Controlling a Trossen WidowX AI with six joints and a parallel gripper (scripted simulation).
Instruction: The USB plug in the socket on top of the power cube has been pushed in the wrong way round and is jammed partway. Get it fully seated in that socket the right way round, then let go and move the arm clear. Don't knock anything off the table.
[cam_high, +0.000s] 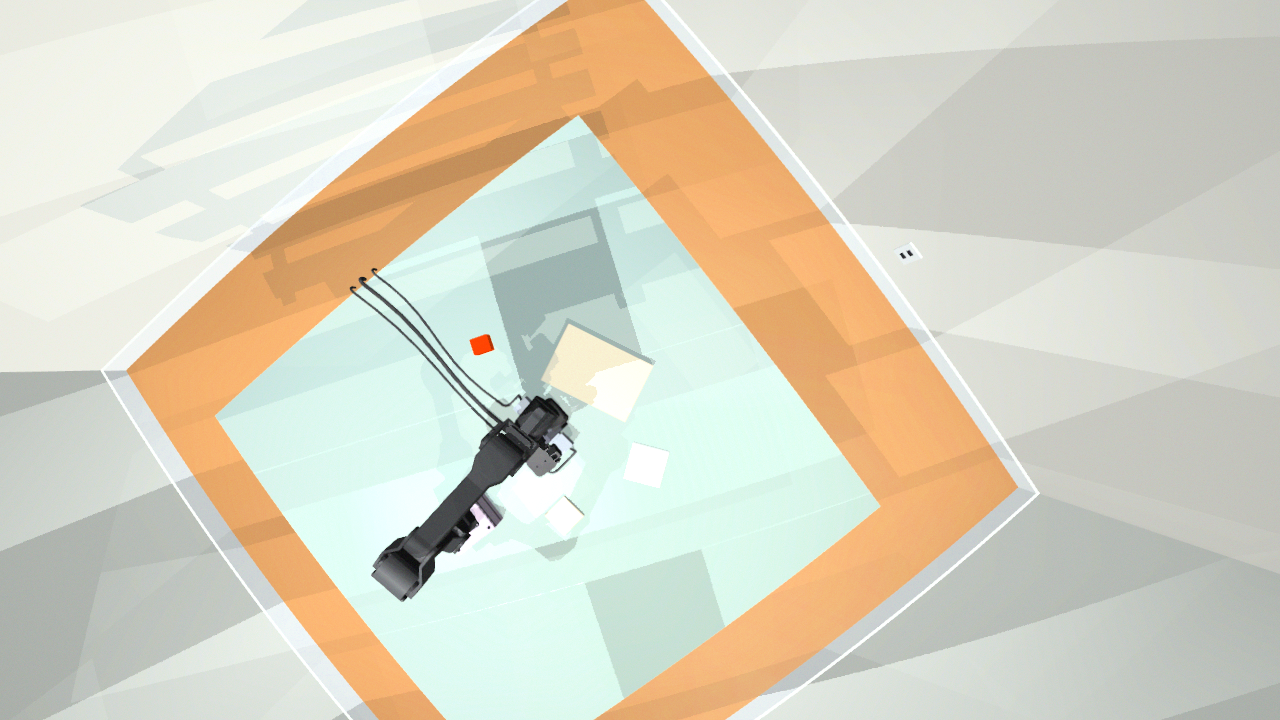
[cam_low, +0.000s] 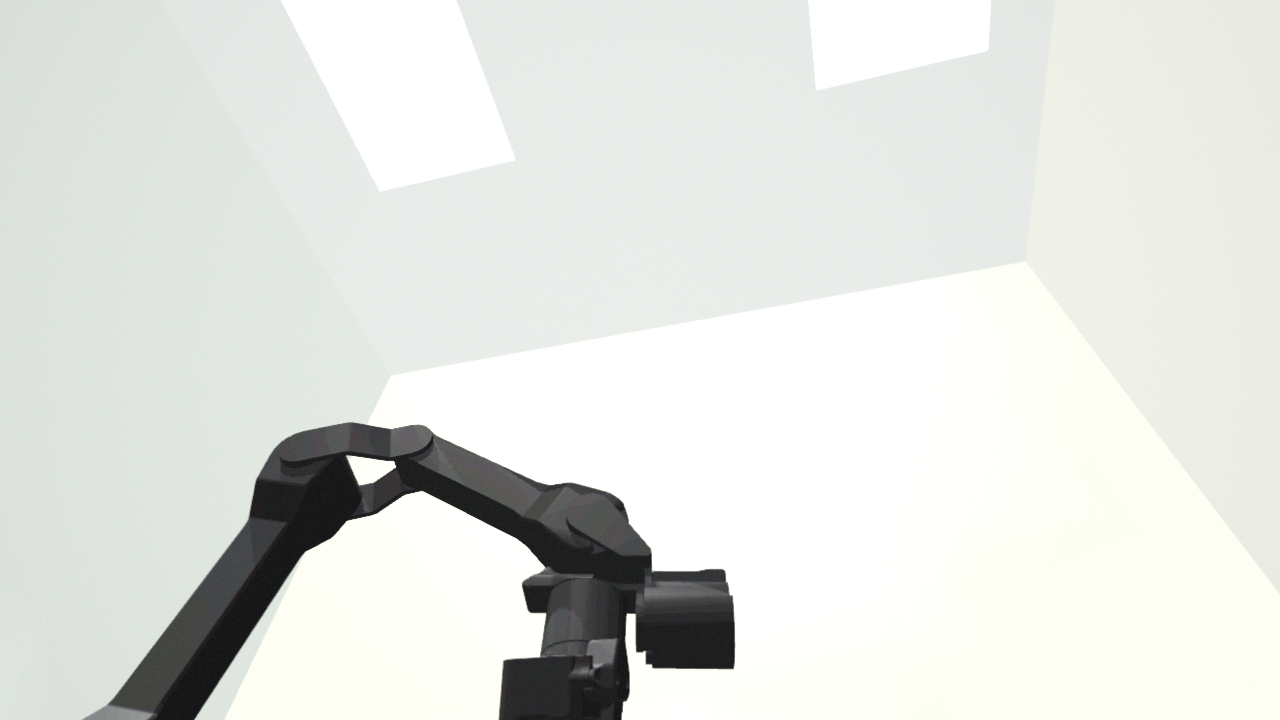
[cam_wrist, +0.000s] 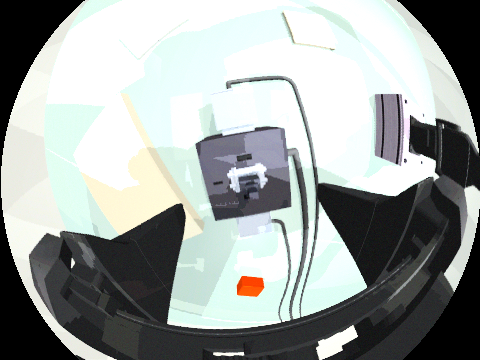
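My gripper tip is now 3 cm above the USB plug. From my gripper tip the other things lie so: cream slab (18 cm ahead, 3 cm to the left, 11 cm below); orange-red block (2 cm behind, 26 cm to the left, 11 cm below); pale socket (5 cm below).
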